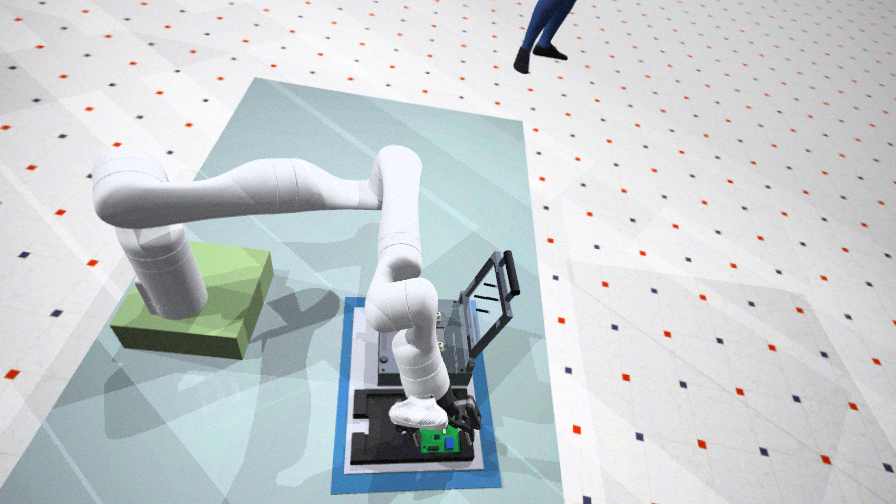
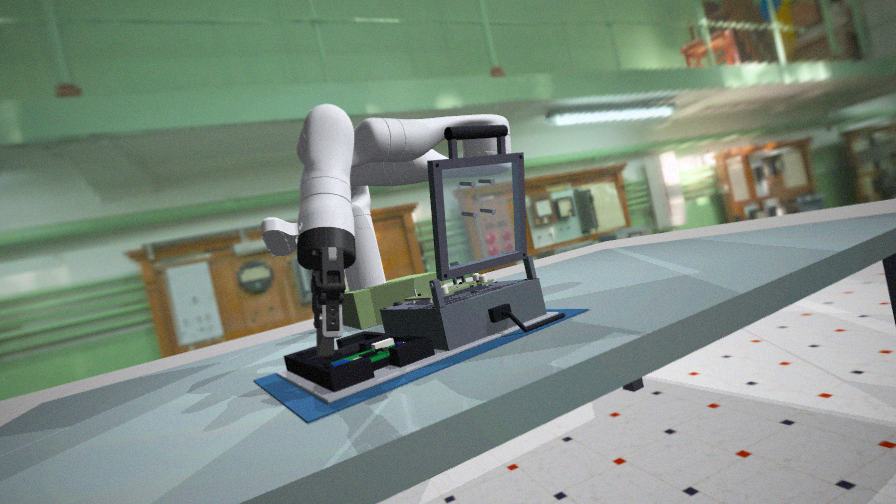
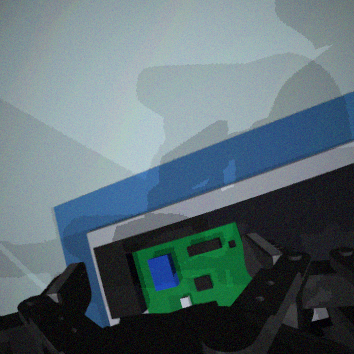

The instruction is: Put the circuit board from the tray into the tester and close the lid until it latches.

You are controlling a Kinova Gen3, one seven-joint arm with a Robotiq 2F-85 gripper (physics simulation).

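Frame: origin at the arm's base, x right, y ahead, z up, level; centimetres.
Seen in the pictures: gripper, between the fingertips: (image 1: 444, 441) (image 2: 328, 347) (image 3: 166, 265); arm's base, origin of its link: (image 1: 180, 299) (image 2: 367, 286).
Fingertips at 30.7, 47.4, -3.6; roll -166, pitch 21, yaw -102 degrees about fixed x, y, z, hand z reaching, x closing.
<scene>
Pixels of each thing's top centre, then the offset from my fingertips to it, as dx, dy, dz. "spot": a spot on its surface instead. Level surfaces: height alone.
- green circuit board, centre of its top: (image 3: 202, 329) (image 2: 364, 350) (image 1: 439, 421) -4.4, +0.0, -1.8
- blue mat, height of its surface: dz -4.3
- lever, a spot on its surface: (image 2: 523, 320) spot: -25.0, +8.3, -3.7
The green circuit board (image 1: 436, 441) (image 2: 369, 357) (image 3: 211, 270) lies flat in the black tray (image 1: 375, 432) (image 2: 316, 371) (image 3: 110, 274), at its near right corner. My gripper (image 1: 458, 421) (image 2: 327, 338) (image 3: 166, 265) is open and empty. It sits low over the tray, with one finger on either side of the board. I cannot tell whether the fingers touch it. Behind the tray stands the grey tester (image 1: 387, 357) (image 2: 476, 313). Its clear framed lid (image 1: 501, 260) (image 2: 435, 213) stands raised, with a black handle on top.
Tray and tester sit on a grey plate on a blue mat (image 1: 489, 401) (image 2: 294, 401) (image 3: 246, 154). A lever (image 2: 523, 320) sticks out of the tester's side. The arm's base stands on a green block (image 1: 238, 282). A person's legs (image 1: 541, 31) show on the floor beyond the table.
</scene>
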